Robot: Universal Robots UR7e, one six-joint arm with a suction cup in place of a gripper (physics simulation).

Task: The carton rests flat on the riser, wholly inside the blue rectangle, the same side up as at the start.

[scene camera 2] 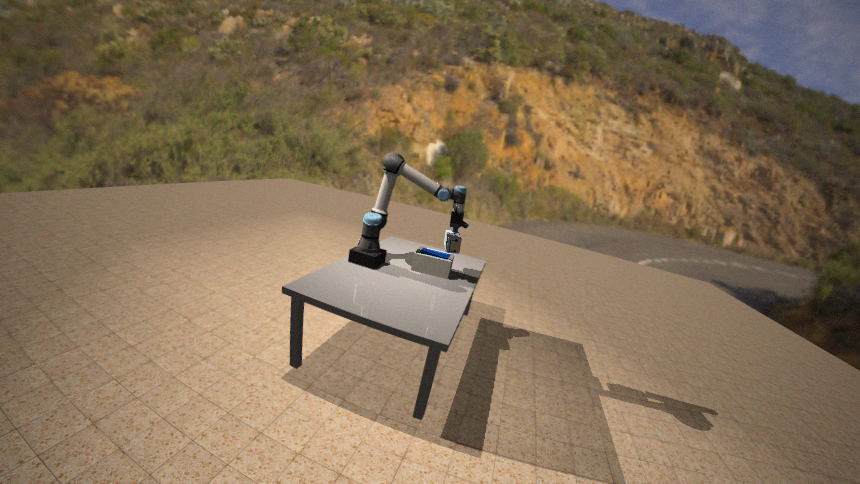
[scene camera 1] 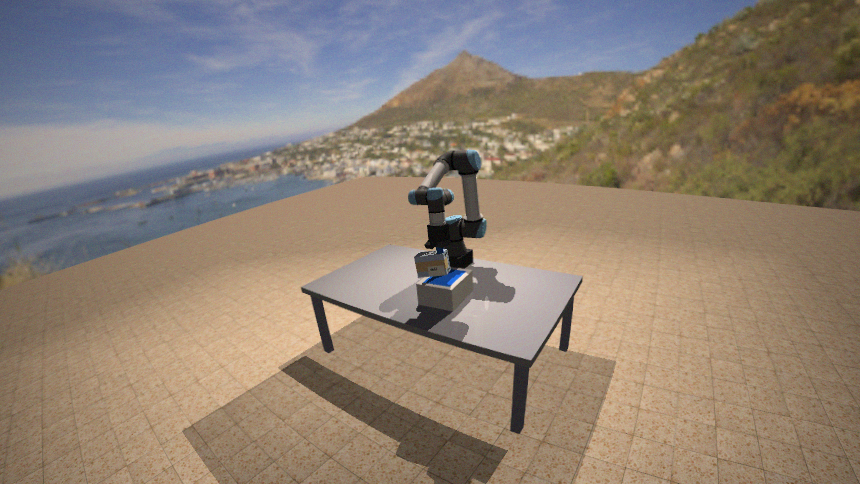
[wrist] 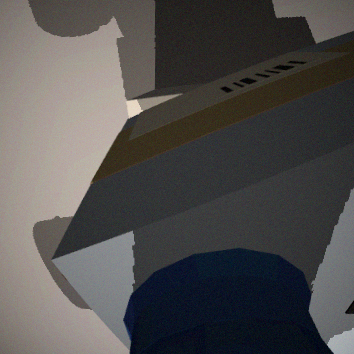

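Labels:
I see that my suction cup [wrist: 237, 293] is 0.04 m from the lens. A carton [wrist: 251, 160] is 0.04 m from the lens as well, while a riser [wrist: 148, 99] is 0.21 m from the lens. The carton and the riser, at their marked spots, are 0.17 m apart.

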